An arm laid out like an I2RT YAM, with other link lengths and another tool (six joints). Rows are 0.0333 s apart.
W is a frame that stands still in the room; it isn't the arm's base.
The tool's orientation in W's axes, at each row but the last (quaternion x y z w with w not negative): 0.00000, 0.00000, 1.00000, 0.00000; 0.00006, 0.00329, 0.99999, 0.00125; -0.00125, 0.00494, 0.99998, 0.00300; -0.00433, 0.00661, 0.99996, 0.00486; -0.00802, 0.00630, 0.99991, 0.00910; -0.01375, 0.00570, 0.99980, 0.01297; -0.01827, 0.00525, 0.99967, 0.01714; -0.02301, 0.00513, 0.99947, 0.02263; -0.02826, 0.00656, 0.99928, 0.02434; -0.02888, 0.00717, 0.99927, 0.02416; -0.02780, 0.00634, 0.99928, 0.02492; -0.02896, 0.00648, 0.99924, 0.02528; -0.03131, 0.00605, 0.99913, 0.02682
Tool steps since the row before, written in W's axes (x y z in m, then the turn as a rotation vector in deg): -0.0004, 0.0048, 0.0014, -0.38, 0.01, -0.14; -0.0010, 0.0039, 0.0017, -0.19, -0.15, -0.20; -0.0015, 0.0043, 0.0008, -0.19, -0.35, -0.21; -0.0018, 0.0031, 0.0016, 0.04, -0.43, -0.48; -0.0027, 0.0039, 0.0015, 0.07, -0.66, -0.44; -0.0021, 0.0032, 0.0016, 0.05, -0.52, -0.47; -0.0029, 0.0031, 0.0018, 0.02, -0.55, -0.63; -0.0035, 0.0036, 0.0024, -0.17, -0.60, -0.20; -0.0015, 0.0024, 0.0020, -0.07, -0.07, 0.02; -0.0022, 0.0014, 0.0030, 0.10, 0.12, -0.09; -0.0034, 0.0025, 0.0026, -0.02, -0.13, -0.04; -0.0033, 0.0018, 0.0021, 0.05, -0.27, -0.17; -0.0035, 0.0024, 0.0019, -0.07, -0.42, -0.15
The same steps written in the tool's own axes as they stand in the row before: 0.0004, -0.0048, 0.0014, 0.38, -0.01, -0.14; 0.0010, -0.0039, 0.0017, 0.19, 0.15, -0.20; 0.0015, -0.0043, 0.0008, 0.19, 0.35, -0.21; 0.0018, -0.0031, 0.0017, -0.04, 0.42, -0.49; 0.0027, -0.0038, 0.0016, -0.07, 0.65, -0.45; 0.0021, -0.0031, 0.0017, -0.05, 0.51, -0.48; 0.0029, -0.0030, 0.0019, -0.02, 0.54, -0.64; 0.0035, -0.0034, 0.0026, 0.15, 0.61, -0.20; 0.0015, -0.0023, 0.0021, 0.07, 0.07, 0.02; 0.0021, -0.0013, 0.0031, -0.09, -0.13, -0.09; 0.0034, -0.0023, 0.0028, 0.02, 0.13, -0.04; 0.0033, -0.0016, 0.0023, -0.05, 0.27, -0.18; 0.0035, -0.0022, 0.0021, 0.06, 0.42, -0.15
